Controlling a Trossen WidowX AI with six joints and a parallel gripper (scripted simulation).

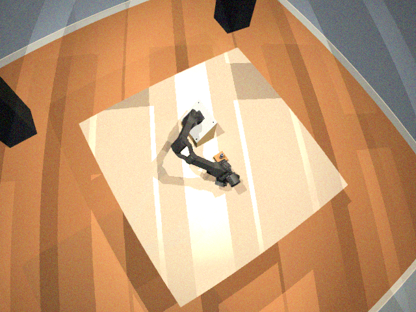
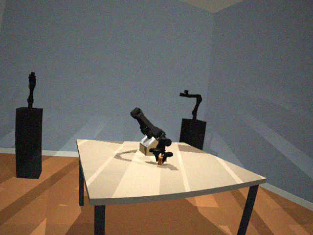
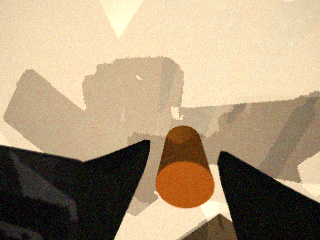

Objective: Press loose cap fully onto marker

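Right now my gripper tip is 110 mm past the holder block and 60 mm to the right of it. The rest, counted from my gripper tip: orange cap 10 mm above.
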